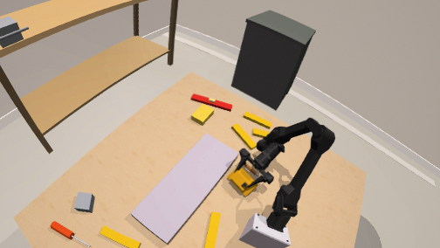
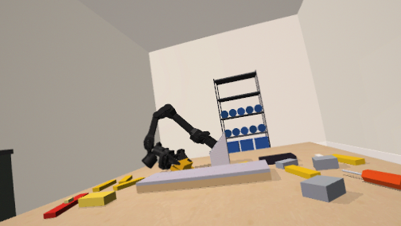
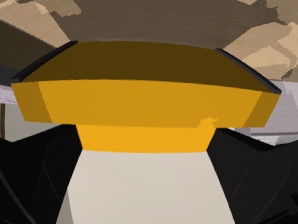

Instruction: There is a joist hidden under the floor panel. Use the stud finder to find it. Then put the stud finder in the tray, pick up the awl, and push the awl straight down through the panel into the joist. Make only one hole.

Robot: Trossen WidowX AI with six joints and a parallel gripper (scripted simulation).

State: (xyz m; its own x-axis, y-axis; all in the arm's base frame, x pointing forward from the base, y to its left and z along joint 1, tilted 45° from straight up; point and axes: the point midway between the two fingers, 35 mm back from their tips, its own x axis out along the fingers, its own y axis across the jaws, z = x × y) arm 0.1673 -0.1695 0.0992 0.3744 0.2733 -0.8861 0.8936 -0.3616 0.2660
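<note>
The yellow stud finder lies 1 cm behind my gripper tip, 1 cm to the left of it and 1 cm below it. Round my gripper tip: awl (5 cm behind, 10 cm to the right, 5 cm below); then yellow pad (31 cm ahead, 29 cm to the right, 5 cm below); then dark tray (1 cm ahead, 45 cm to the left, 5 cm below).
</note>
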